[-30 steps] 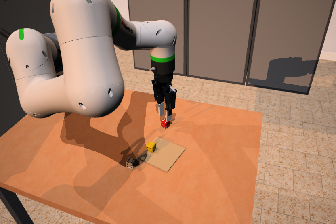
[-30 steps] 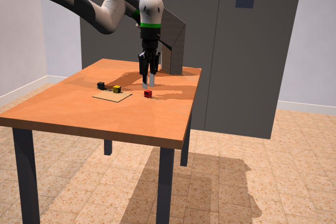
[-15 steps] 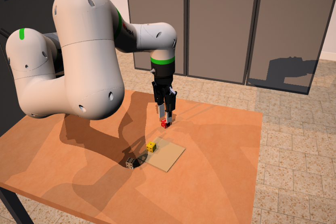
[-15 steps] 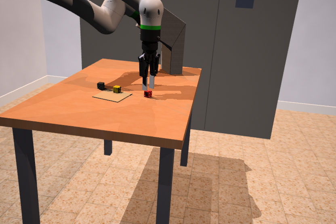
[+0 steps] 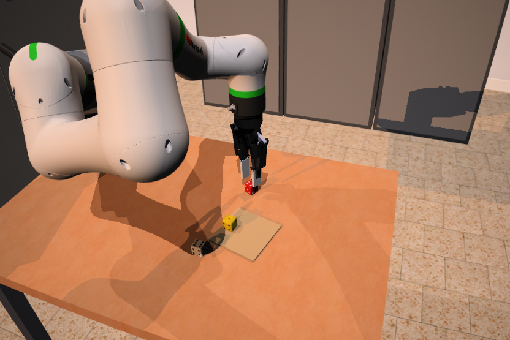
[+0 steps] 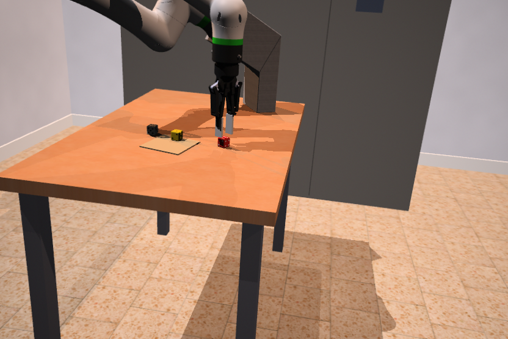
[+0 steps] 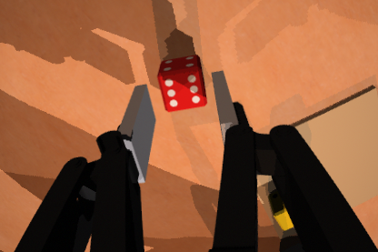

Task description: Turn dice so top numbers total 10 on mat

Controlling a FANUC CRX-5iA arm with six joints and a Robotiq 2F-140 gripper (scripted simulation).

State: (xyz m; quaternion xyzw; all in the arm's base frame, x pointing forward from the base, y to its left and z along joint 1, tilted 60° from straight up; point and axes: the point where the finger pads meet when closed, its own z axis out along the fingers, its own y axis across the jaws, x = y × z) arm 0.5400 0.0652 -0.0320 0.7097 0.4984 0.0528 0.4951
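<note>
Right now my hand is 60 mm above the red die. The rest, counted from my hand: white die (250 mm to the right, 80 mm behind, 60 mm below); yellow die (160 mm to the right, 50 mm below, 30 mm behind); tan mat (170 mm to the right, 70 mm below, 20 mm ahead).
</note>
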